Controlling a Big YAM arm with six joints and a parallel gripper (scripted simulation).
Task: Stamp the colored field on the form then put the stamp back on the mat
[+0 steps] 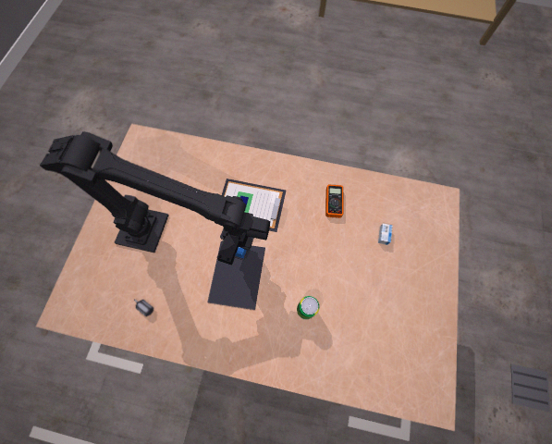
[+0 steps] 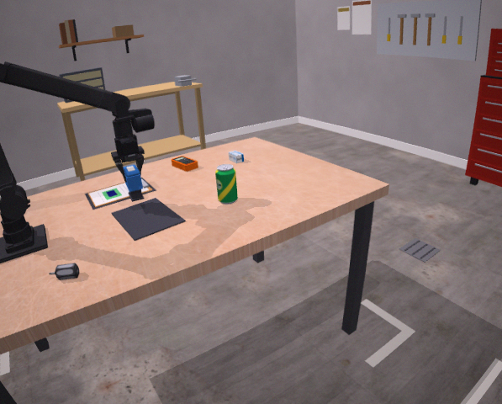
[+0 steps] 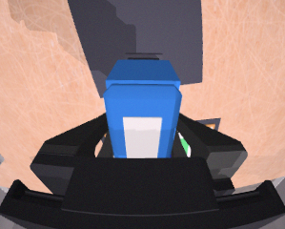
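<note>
The stamp lies 20 mm below my hand. Round my hand: dark mat: 90 mm to the right, 110 mm below; then clipboard: 10 mm behind, 190 mm to the left, 110 mm below; then green can: 270 mm ahead, 150 mm to the right, 50 mm below.
</note>
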